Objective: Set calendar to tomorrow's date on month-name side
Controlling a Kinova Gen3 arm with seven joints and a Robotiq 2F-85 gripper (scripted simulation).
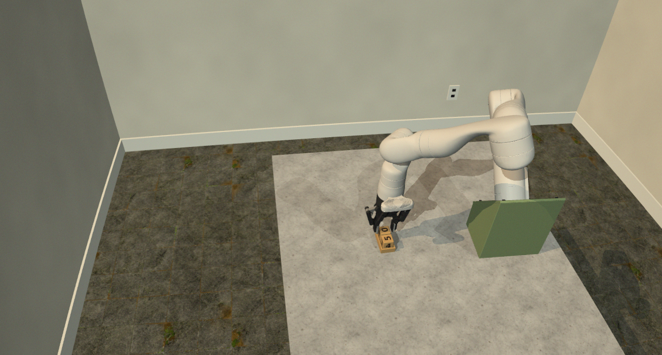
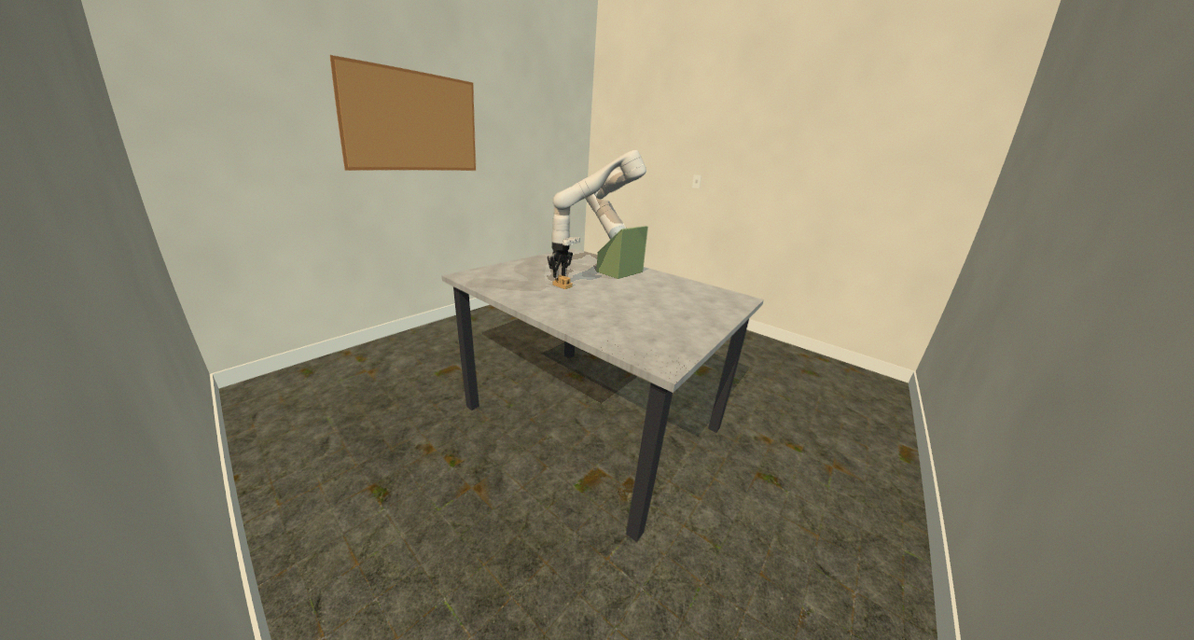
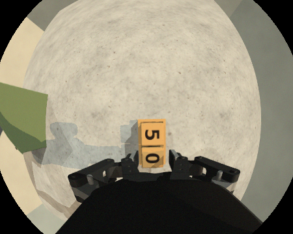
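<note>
Now: the wooden tray 20 mm to the left of my hand and 50 mm below it.
</note>
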